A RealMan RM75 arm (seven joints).
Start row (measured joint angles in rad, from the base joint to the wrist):
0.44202, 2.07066, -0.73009, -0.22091, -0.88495, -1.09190, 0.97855
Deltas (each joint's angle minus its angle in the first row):
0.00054, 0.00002, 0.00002, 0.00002, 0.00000, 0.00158, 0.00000
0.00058, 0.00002, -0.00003, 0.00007, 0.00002, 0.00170, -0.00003
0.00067, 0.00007, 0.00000, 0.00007, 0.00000, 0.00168, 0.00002
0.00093, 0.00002, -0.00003, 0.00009, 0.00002, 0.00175, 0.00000
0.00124, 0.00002, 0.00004, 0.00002, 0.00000, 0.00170, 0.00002
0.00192, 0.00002, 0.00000, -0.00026, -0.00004, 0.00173, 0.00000
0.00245, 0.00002, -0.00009, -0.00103, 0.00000, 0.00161, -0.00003
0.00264, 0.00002, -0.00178, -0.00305, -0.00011, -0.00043, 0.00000
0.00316, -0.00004, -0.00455, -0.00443, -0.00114, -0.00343, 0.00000
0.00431, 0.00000, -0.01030, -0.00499, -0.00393, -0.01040, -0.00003
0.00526, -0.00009, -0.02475, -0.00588, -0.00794, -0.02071, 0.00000
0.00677, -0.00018, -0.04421, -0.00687, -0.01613, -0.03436, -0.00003
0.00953, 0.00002, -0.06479, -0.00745, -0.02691, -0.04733, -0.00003
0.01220, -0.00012, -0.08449, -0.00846, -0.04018, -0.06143, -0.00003
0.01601, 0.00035, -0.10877, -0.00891, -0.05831, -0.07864, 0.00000
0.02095, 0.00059, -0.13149, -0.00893, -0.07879, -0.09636, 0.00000
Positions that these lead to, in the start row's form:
0.44256, 2.07068, -0.73007, -0.22089, -0.88495, -1.09032, 0.97855
0.44260, 2.07068, -0.73012, -0.22084, -0.88493, -1.09020, 0.97852
0.44269, 2.07073, -0.73009, -0.22084, -0.88495, -1.09022, 0.97857
0.44295, 2.07068, -0.73012, -0.22082, -0.88493, -1.09015, 0.97855
0.44326, 2.07068, -0.73005, -0.22089, -0.88495, -1.09020, 0.97857
0.44394, 2.07068, -0.73009, -0.22117, -0.88499, -1.09017, 0.97855
0.44447, 2.07068, -0.73018, -0.22194, -0.88495, -1.09029, 0.97852
0.44466, 2.07068, -0.73187, -0.22396, -0.88506, -1.09233, 0.97855
0.44518, 2.07062, -0.73464, -0.22534, -0.88609, -1.09533, 0.97855
0.44633, 2.07066, -0.74039, -0.22590, -0.88888, -1.10230, 0.97852
0.44728, 2.07057, -0.75484, -0.22679, -0.89289, -1.11261, 0.97855
0.44879, 2.07048, -0.77430, -0.22778, -0.90108, -1.12626, 0.97852
0.45155, 2.07068, -0.79488, -0.22836, -0.91186, -1.13923, 0.97852
0.45422, 2.07054, -0.81458, -0.22937, -0.92513, -1.15333, 0.97852
0.45803, 2.07101, -0.83886, -0.22982, -0.94326, -1.17054, 0.97855
0.46297, 2.07125, -0.86158, -0.22984, -0.96374, -1.18826, 0.97855

